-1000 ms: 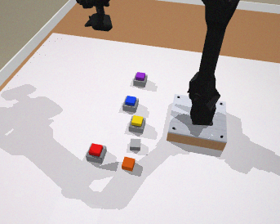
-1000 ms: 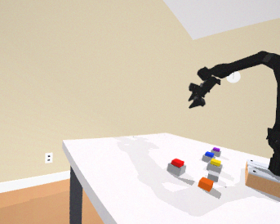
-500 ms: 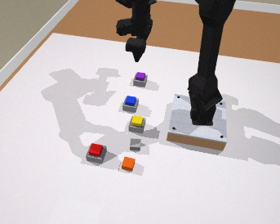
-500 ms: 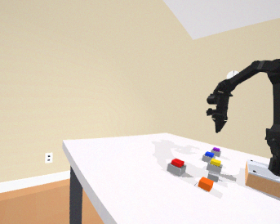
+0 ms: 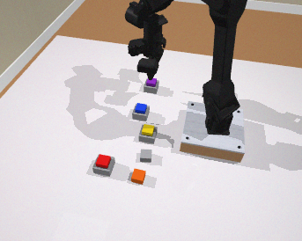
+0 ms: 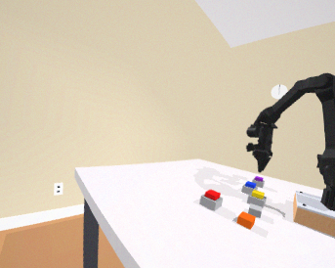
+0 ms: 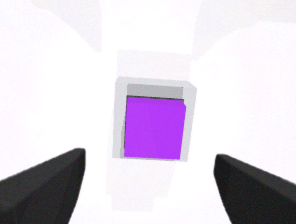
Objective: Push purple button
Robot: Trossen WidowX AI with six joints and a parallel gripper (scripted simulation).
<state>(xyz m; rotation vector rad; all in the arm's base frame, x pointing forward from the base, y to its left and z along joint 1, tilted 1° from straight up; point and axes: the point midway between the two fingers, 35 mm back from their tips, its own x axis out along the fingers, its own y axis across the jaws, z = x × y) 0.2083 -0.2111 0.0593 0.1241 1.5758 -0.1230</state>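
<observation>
The purple button is 4 cm below my gripper tip. The rest, counted from my gripper tip: blue button 3 cm ahead, 13 cm to the left, 4 cm below; grey block 31 cm to the left, 6 cm below; yellow button 23 cm to the left, 4 cm below.
</observation>
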